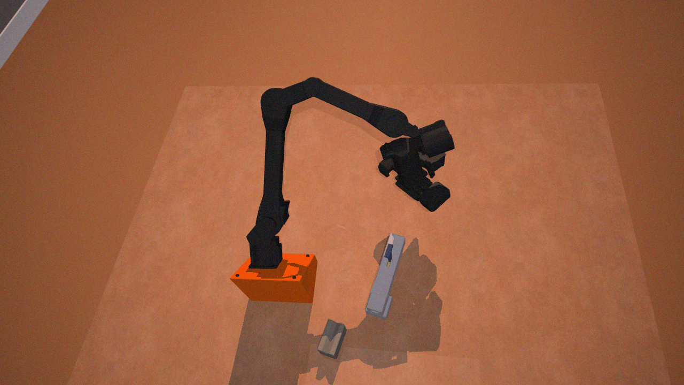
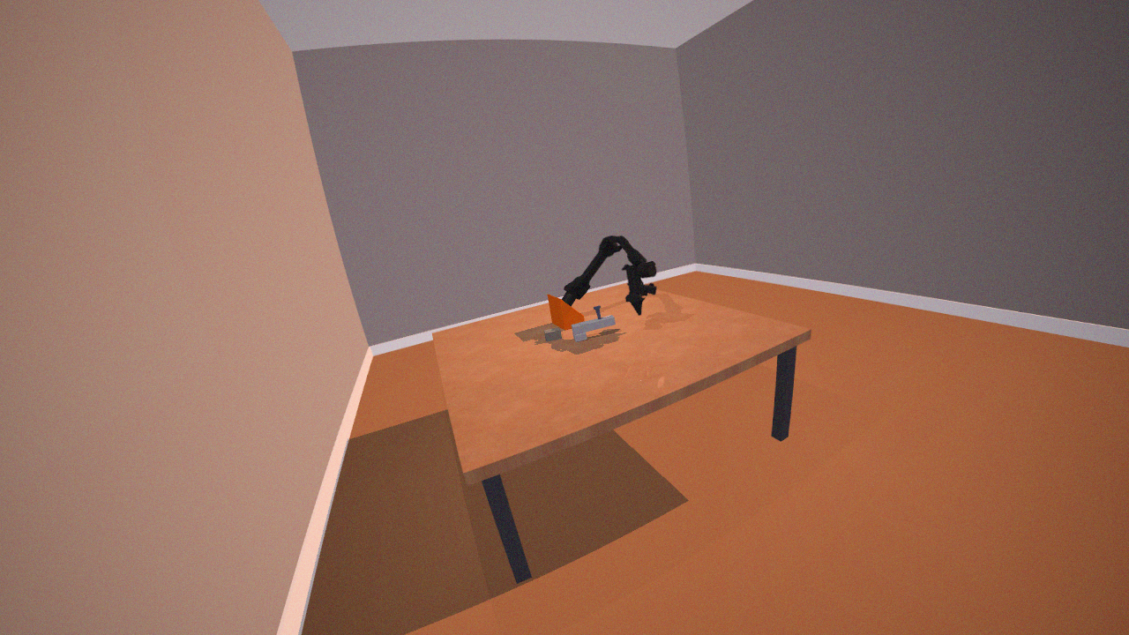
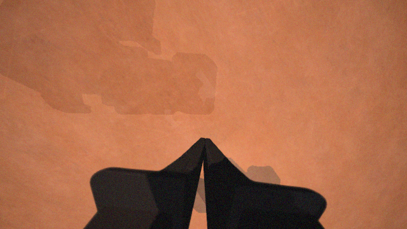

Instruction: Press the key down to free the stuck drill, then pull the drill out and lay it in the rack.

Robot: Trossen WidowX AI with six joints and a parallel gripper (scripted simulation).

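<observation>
Now: gripper tip 16 cm to the left of the blue-grey key, 7 cm past it and 4 cm below it. The rest, counted from my gripper tip: grooved block (33 cm to the right, 20 cm behind, 4 cm below); then pale grey fixture (19 cm to the right, 8 cm behind, 2 cm below).
</observation>
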